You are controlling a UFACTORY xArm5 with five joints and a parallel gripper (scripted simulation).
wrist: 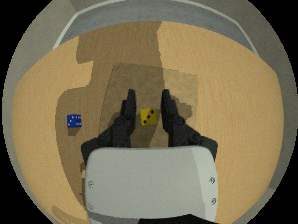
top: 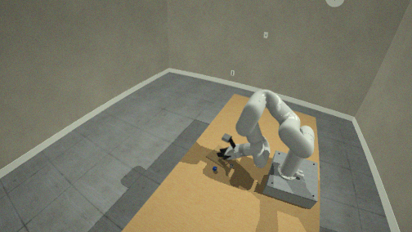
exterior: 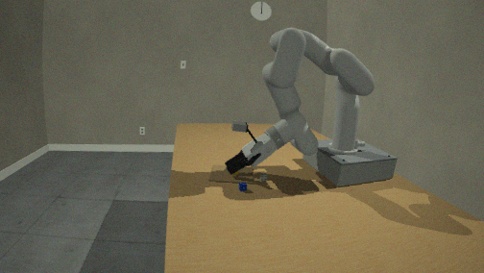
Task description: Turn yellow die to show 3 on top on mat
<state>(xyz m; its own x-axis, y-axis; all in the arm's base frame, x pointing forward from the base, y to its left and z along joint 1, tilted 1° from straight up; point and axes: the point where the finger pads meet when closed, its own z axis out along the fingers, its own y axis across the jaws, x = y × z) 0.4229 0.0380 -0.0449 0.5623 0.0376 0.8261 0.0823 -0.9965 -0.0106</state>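
Right now my hand is 20 mm above the yellow die and 10 mm past it. Round my hand: blue die 120 mm to the left, 20 mm below, 20 mm behind; then grey die 100 mm behind, 40 mm to the left, 20 mm below; then tan mat 30 mm below.
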